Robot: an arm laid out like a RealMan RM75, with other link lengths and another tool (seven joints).
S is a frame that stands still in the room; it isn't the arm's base.
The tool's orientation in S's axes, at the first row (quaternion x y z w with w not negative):
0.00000 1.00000 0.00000 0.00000
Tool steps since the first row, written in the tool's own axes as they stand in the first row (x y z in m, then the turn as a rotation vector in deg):
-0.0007 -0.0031 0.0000 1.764 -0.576 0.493
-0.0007 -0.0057 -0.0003 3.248 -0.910 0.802
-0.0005 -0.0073 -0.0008 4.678 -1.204 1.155
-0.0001 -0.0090 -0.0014 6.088 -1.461 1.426
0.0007 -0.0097 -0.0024 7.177 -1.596 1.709
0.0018 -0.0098 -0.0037 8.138 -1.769 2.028
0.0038 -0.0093 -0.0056 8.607 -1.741 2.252
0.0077 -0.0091 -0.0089 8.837 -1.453 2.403
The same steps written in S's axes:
0.0007 -0.0031 0.0000 -1.764 -0.576 -0.493
0.0007 -0.0057 0.0003 -3.248 -0.910 -0.802
0.0005 -0.0073 0.0008 -4.678 -1.204 -1.155
0.0001 -0.0090 0.0014 -6.088 -1.461 -1.426
-0.0007 -0.0097 0.0024 -7.177 -1.596 -1.709
-0.0018 -0.0098 0.0037 -8.138 -1.769 -2.028
-0.0038 -0.0093 0.0056 -8.607 -1.741 -2.252
-0.0077 -0.0091 0.0089 -8.837 -1.453 -2.403

